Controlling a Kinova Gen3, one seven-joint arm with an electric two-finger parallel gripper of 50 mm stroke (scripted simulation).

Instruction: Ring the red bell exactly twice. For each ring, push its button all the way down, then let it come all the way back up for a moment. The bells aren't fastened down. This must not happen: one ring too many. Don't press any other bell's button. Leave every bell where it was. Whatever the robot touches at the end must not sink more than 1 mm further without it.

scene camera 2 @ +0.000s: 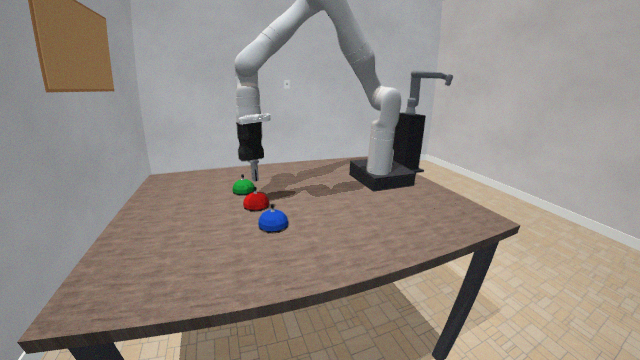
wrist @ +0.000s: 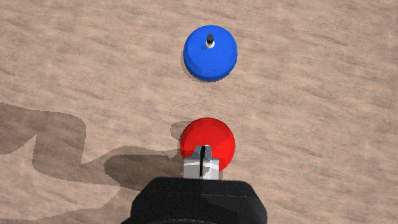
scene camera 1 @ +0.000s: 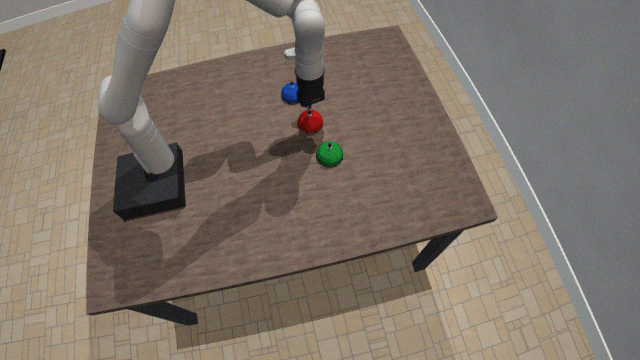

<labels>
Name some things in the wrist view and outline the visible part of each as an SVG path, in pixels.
My gripper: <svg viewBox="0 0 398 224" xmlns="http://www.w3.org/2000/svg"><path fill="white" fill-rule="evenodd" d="M267 211L252 186L247 182L218 180L219 159L212 158L211 146L197 145L192 156L184 158L183 178L156 177L151 180L133 200L130 217L121 224L267 224Z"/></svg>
A blue bell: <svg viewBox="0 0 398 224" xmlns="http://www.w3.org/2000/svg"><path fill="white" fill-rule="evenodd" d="M215 25L202 26L193 31L187 38L183 50L184 63L189 72L195 77L209 82L229 75L236 64L238 55L234 37L226 29Z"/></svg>
</labels>
